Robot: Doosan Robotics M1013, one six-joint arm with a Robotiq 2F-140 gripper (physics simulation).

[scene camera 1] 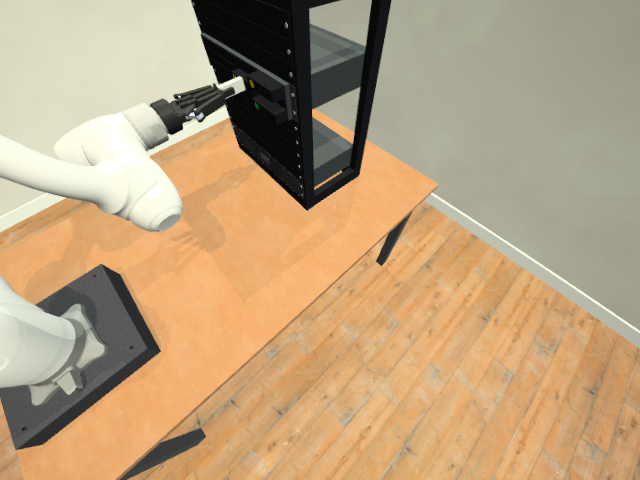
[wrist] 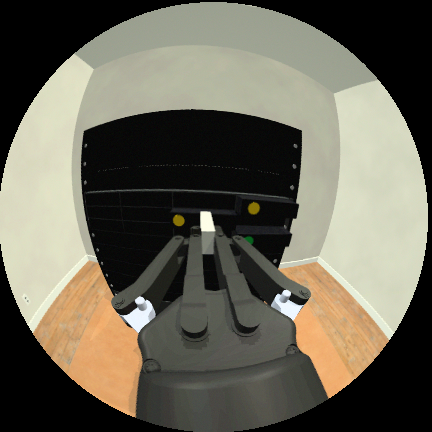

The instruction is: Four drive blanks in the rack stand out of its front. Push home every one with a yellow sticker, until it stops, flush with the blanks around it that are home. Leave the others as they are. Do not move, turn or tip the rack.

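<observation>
The black rack (scene camera 1: 303,155) (wrist: 192,145) stands upright. A yellow-stickered blank (scene camera 1: 266,86) (wrist: 274,209) sticks out at the upper right of the group. A green-stickered blank (scene camera 1: 269,109) (wrist: 270,240) sticks out below it. Another yellow-stickered blank (scene camera 1: 239,72) (wrist: 190,221) protrudes to their left, less far in the wrist view. My gripper (scene camera 1: 227,91) (wrist: 204,220) is shut, with a pale block at its fingertips. The block overlaps the left blank's front, right of its sticker; contact cannot be told. The fingers hide the rack front below, so a fourth protruding blank cannot be made out.
The rack stands on the orange-brown table (scene camera 1: 279,268), near its far end. Around the blanks, the rack front has flush black panels and a pale horizontal edge above. The arm's dark base plate (scene camera 1: 116,315) is at the table's other end. Walls stand behind the rack.
</observation>
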